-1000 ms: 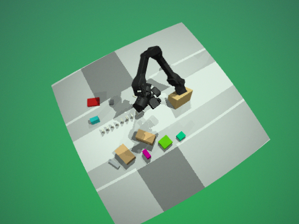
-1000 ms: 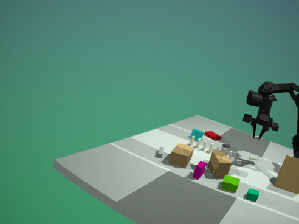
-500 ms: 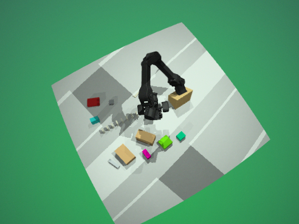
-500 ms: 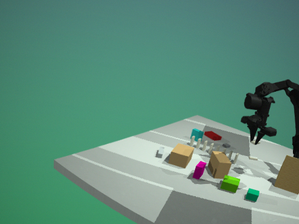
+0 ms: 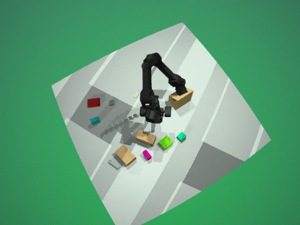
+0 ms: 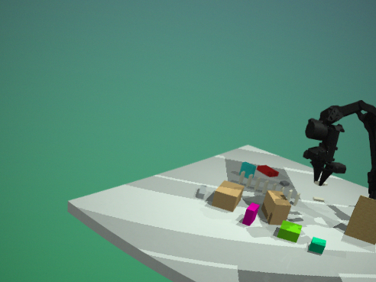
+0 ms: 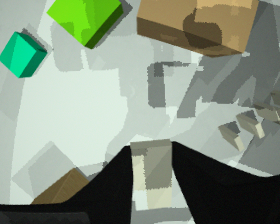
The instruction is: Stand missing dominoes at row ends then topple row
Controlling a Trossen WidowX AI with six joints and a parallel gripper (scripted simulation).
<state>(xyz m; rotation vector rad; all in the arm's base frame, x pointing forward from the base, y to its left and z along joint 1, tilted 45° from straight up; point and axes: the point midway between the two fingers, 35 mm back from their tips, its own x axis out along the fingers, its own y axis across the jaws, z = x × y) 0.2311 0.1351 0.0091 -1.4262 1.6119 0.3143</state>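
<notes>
My gripper tip is now 15 cm to the right of the green block and 14 cm above it. Round my gripper tip: magenta block: 15 cm ahead, 18 cm to the left, 13 cm below; grey cube: 22 cm ahead, 29 cm to the right, 15 cm below; mint block: 11 cm behind, 16 cm to the left, 14 cm below.
</notes>
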